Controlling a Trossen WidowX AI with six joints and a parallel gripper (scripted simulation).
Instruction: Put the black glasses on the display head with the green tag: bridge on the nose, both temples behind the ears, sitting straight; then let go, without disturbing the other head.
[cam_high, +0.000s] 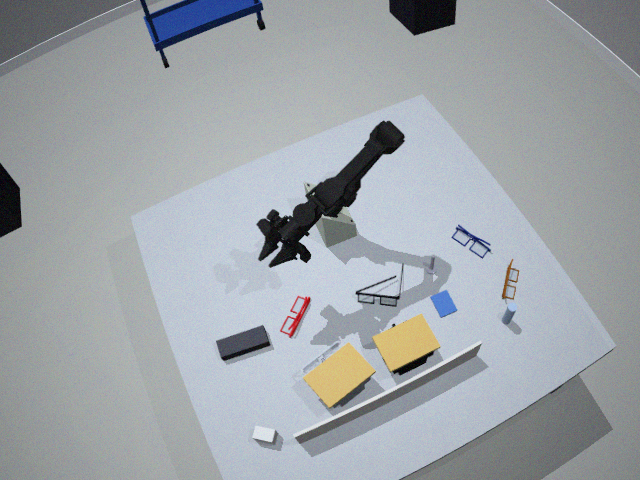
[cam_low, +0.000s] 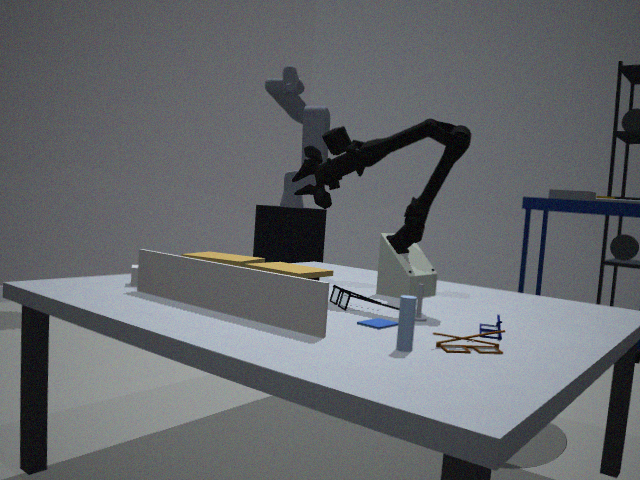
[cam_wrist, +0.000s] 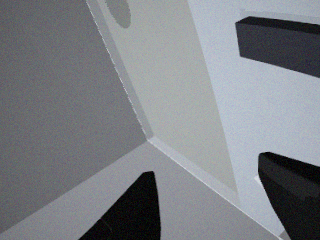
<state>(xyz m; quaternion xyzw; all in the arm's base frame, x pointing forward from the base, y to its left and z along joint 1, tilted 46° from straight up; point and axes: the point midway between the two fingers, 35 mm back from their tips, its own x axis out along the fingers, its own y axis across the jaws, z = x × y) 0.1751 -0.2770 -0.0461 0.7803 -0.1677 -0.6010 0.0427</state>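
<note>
Right now the grey peg is 50 cm to the left of my gripper tip, 27 cm below it and 9 cm ahead of it. Also, from my gripper tip: white block 38 cm ahead, 27 cm below, 20 cm to the right; dark display head 29 cm ahead, 28 cm to the left, 24 cm below; dark box 28 cm below, 16 cm to the right, 7 cm ahead.
</note>
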